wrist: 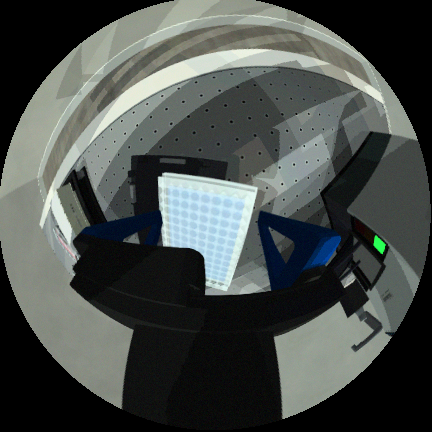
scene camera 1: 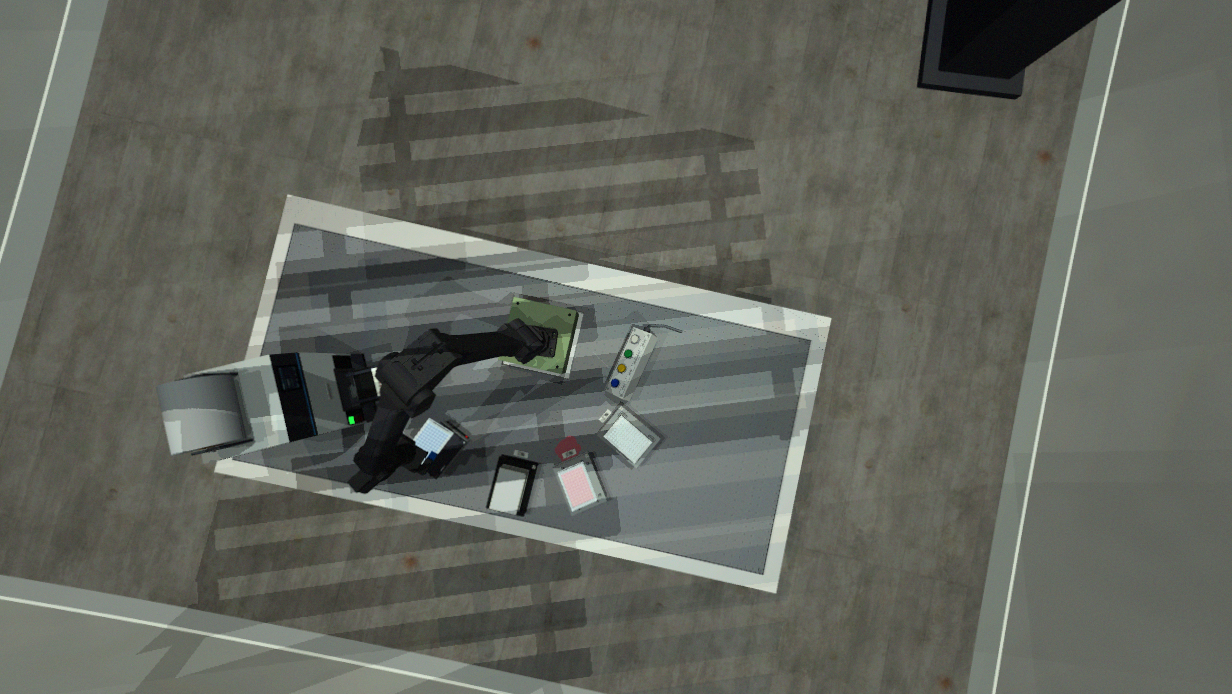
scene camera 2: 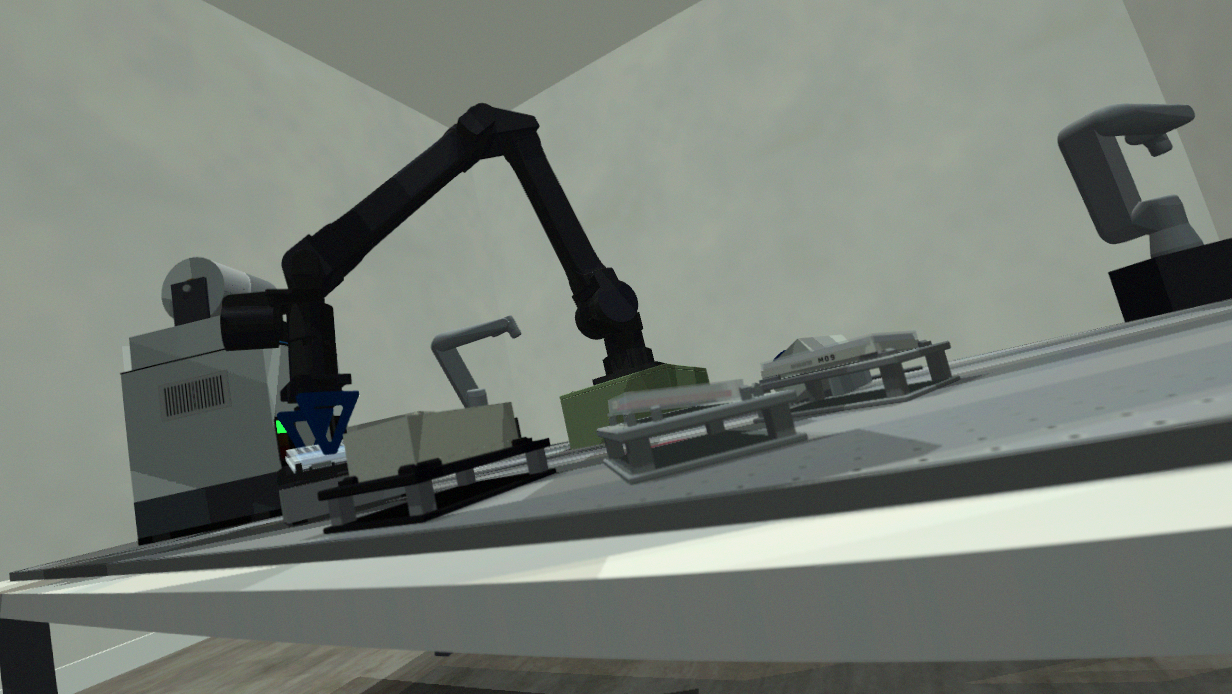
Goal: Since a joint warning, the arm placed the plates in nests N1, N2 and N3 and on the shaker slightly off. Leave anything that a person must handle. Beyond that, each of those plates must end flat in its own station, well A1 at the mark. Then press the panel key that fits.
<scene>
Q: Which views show the black-framed white plate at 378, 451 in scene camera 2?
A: The wrist view, scene camera 1 and scene camera 2: all of them.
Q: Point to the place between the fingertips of my gripper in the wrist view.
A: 209, 216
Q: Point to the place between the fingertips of my gripper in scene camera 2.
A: At 320, 458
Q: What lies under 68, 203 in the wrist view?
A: A black-framed white plate.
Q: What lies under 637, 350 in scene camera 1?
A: A button box.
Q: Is my gripper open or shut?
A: Open.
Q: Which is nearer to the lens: the pale blue well plate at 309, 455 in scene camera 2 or the black-framed white plate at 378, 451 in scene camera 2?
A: The black-framed white plate.
</scene>
